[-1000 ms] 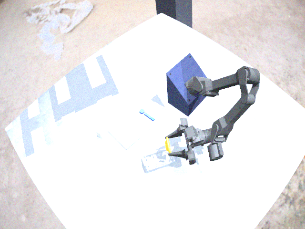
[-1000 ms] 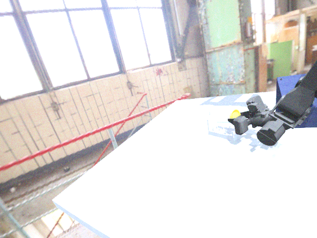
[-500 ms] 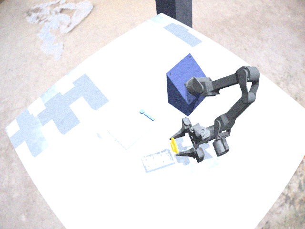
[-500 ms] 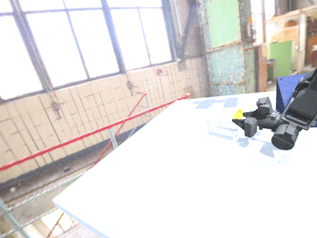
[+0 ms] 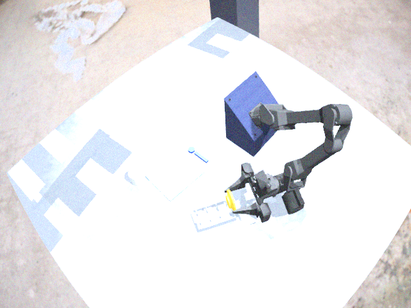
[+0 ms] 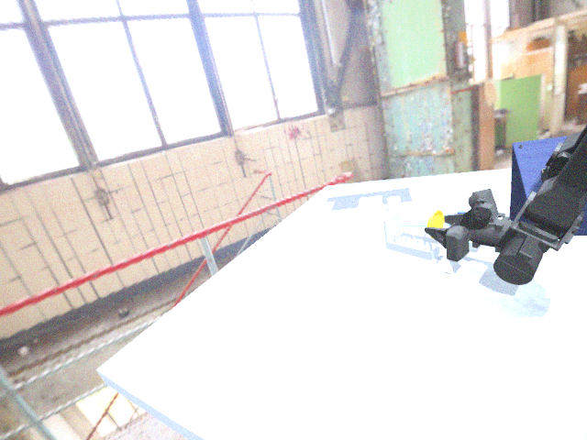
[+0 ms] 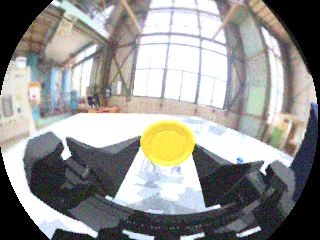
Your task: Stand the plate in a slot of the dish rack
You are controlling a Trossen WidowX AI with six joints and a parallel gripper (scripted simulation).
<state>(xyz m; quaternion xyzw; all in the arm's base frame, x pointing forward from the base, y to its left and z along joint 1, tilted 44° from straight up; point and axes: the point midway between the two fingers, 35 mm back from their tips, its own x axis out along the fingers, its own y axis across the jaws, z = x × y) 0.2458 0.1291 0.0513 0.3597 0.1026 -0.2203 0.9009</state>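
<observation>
My gripper tip is 6 cm above the dish rack, 4 cm short of it and 3 cm to the left of it. Also, from my gripper tip: pale cup (30 cm to the right, 12 cm ahead, 5 cm below); yellow plate (1 cm behind); blue spoon (23 cm to the right, 9 cm behind, 8 cm below).
</observation>
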